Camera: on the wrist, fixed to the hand. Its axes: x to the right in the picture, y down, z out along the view.
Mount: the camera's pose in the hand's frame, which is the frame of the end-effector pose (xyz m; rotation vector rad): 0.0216 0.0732 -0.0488 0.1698 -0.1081 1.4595
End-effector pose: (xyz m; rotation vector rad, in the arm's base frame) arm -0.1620 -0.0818 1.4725 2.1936 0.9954 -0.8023
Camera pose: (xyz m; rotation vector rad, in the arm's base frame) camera -0.0786 -0.0772 1.5076 2.2225 -0.7928 -0.2448
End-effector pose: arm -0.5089 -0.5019 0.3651 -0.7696 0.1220 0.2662
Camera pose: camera -0.5094 -0.4817 0.2768 -0.3678 0.5914 1.6515
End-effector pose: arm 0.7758 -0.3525 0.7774 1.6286 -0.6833 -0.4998
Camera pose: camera 0.8127 -0.3380 0.8588 0.8651 -1.7578 0.5559
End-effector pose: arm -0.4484 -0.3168 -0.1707 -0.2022 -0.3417 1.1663
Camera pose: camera -0.4861 -0.2678 -0.2369 -0.2374 -0.1463 2.6422
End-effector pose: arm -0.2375 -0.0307 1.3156 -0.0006 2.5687 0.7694
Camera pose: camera -0.2870 0.0084 1.3807 2.0114 2.1638 0.8838
